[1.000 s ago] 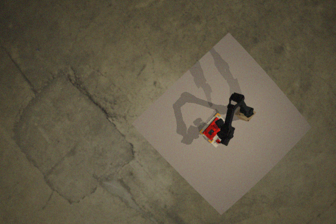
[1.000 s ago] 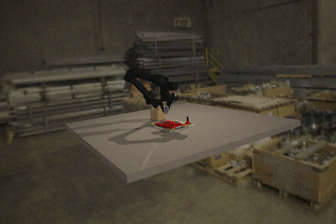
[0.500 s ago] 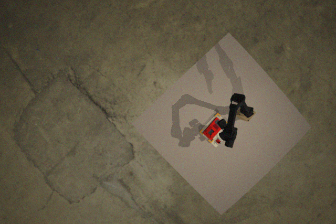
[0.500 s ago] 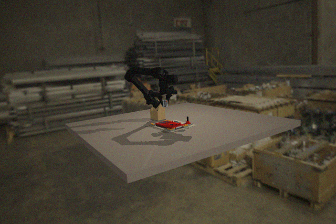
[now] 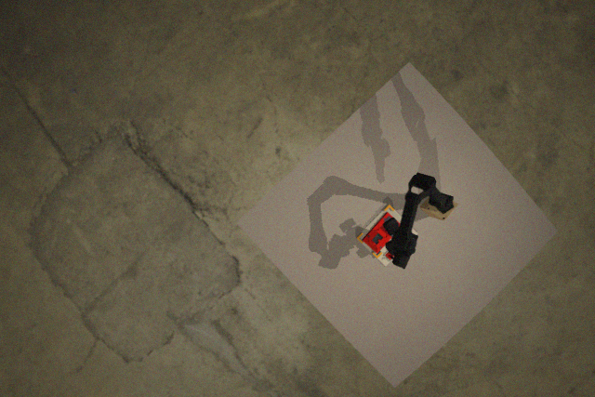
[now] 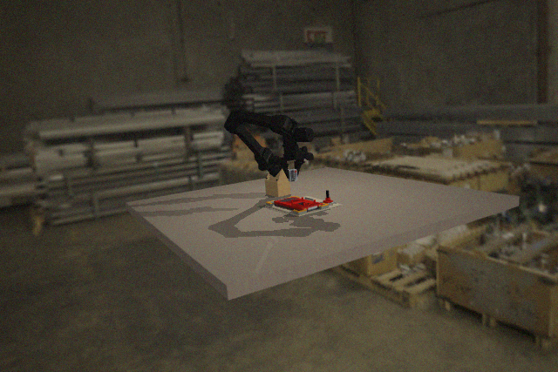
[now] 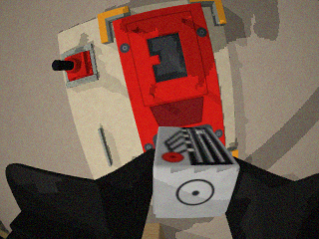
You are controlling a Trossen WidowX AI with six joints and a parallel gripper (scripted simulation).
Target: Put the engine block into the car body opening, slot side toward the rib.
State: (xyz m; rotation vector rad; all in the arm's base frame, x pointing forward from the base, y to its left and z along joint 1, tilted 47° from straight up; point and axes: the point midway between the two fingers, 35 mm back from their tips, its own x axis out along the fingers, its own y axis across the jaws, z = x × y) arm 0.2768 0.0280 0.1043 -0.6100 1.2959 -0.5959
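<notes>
Right now the cream base plate is 20 mm ahead of my gripper tip, 20 mm to the left of it and 110 mm below it. Also, from my gripper tip: grey engine block 10 mm above.
</notes>
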